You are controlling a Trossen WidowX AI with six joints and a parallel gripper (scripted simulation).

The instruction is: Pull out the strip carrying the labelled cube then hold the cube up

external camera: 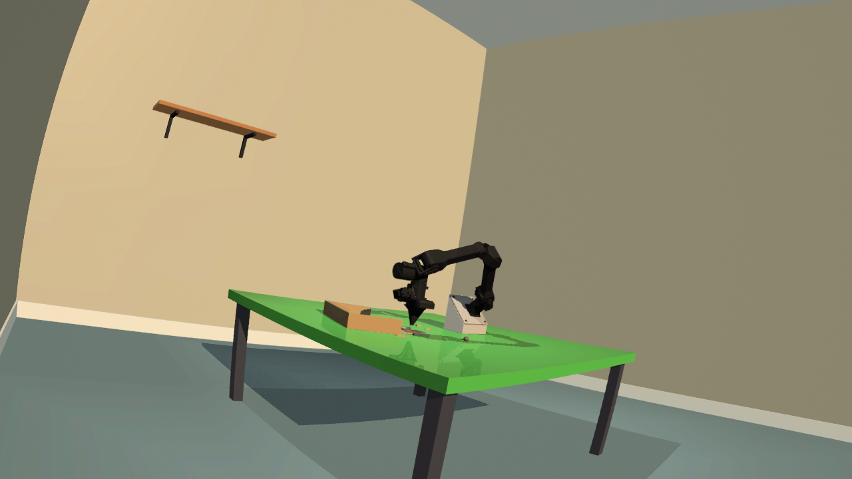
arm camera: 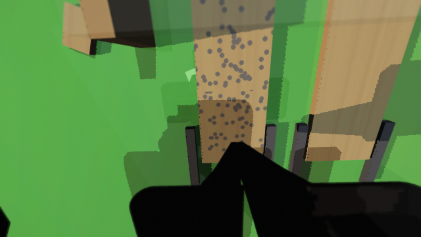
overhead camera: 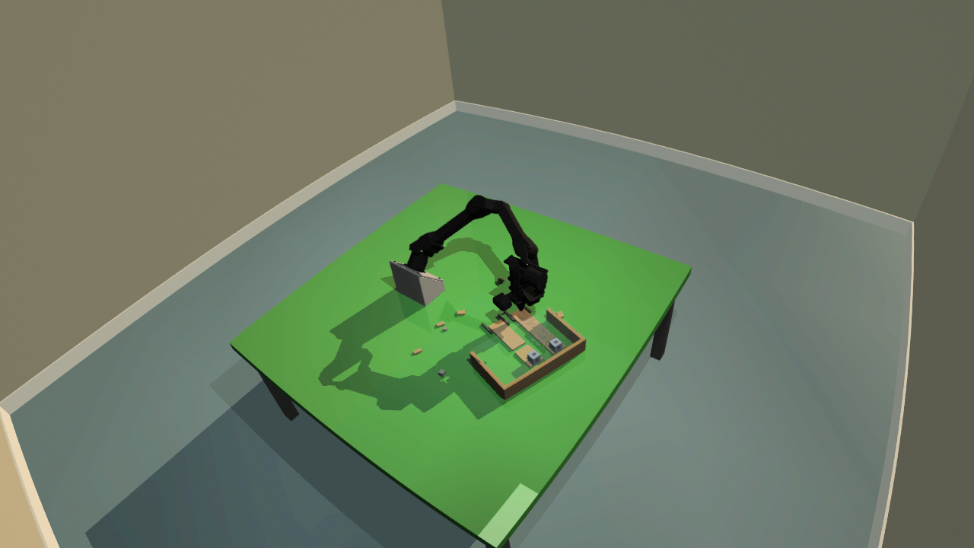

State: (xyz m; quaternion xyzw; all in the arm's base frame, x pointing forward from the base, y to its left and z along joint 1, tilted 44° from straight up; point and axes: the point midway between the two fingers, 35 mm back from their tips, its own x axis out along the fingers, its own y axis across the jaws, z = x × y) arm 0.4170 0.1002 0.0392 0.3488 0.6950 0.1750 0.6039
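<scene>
My gripper tip is now 9 cm short of the speckled strip, 2 cm to the left of it and 3 cm above it.
</scene>
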